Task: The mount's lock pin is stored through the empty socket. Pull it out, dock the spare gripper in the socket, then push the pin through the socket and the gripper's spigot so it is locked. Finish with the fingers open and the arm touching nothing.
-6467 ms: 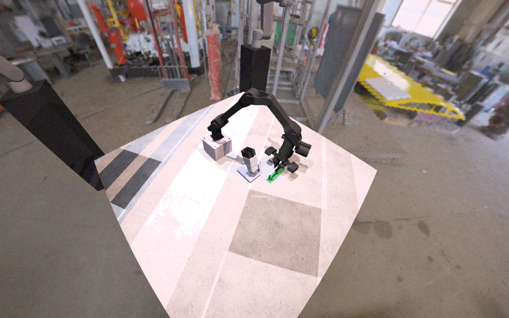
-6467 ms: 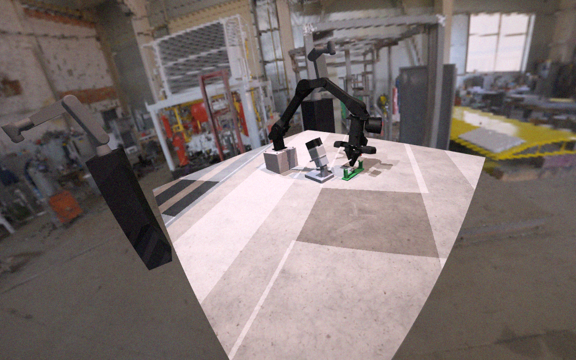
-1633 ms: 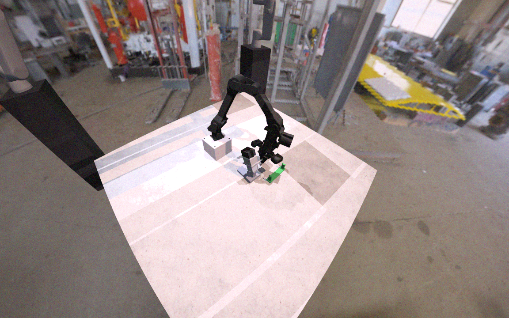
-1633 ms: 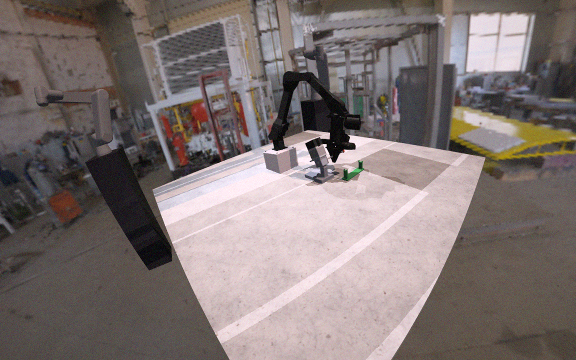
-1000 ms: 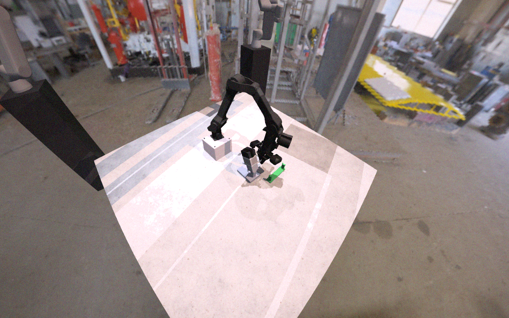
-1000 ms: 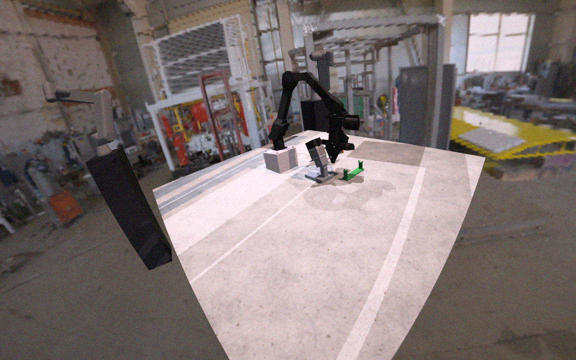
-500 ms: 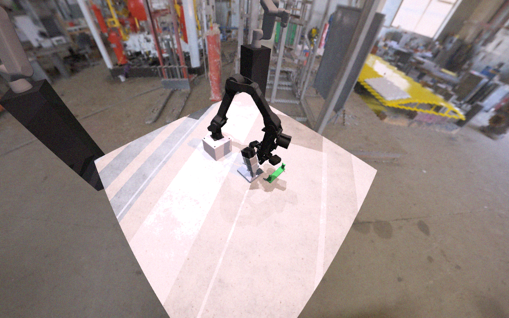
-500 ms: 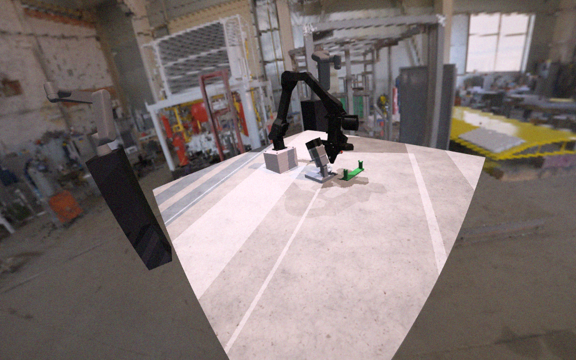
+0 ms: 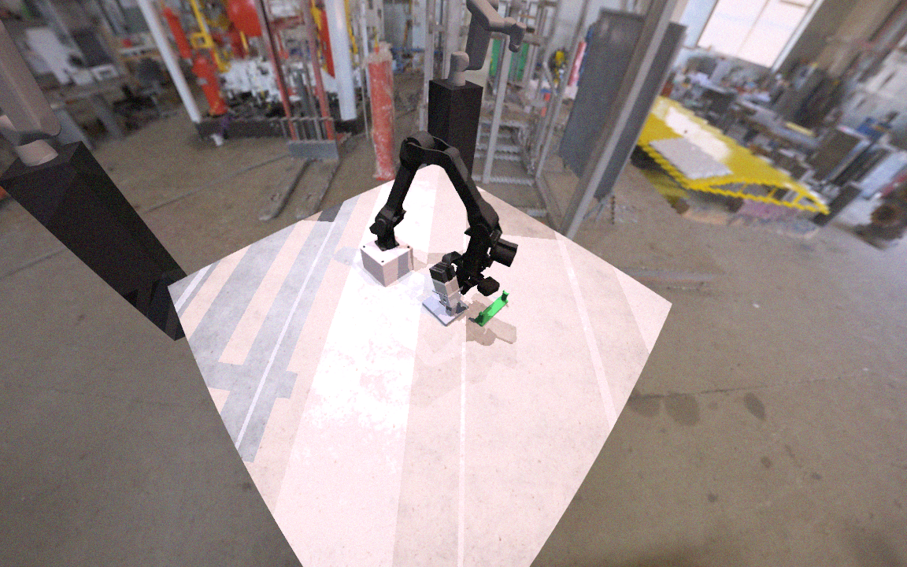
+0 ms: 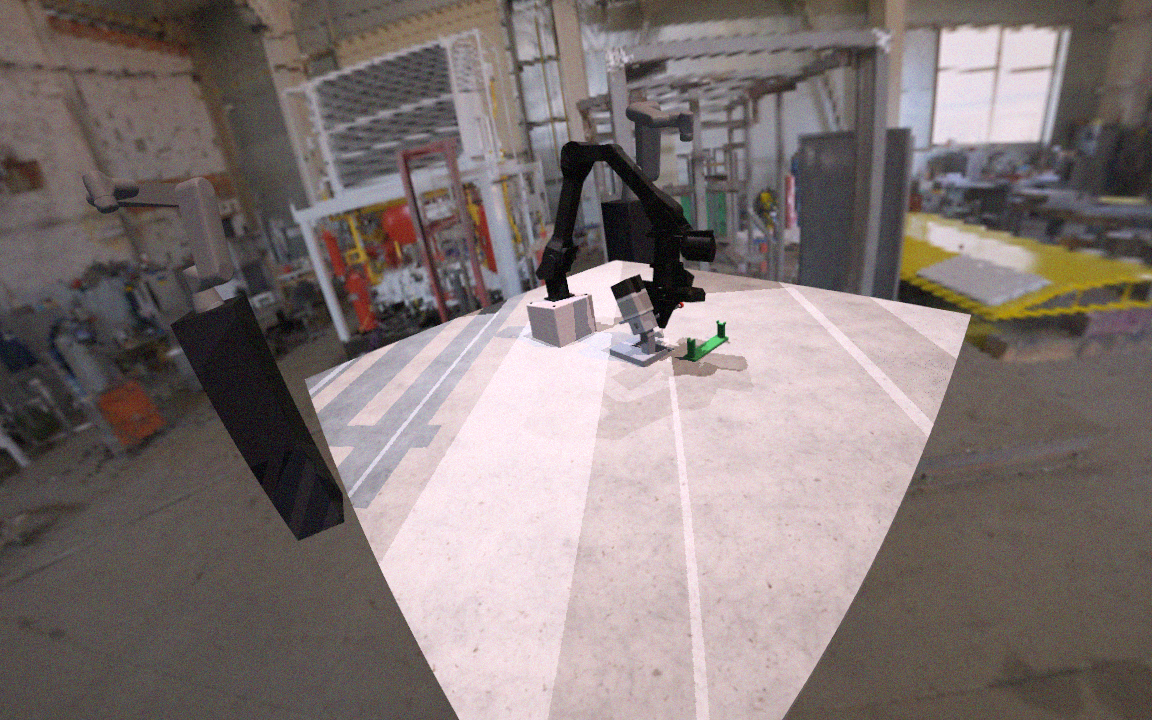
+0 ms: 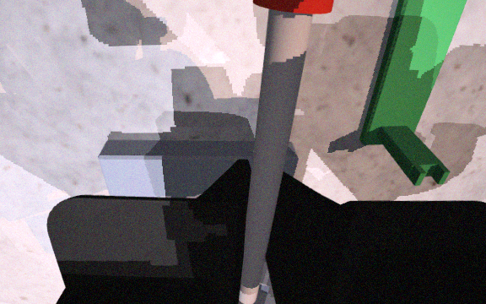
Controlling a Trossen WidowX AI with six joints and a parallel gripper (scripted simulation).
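Right now my gripper tip is 6 cm to the left of the socket. Also, from my gripper tip: spare gripper 1 cm behind, 6 cm to the right, 7 cm above; then green stand 8 cm ahead, 7 cm to the left, 2 cm below.
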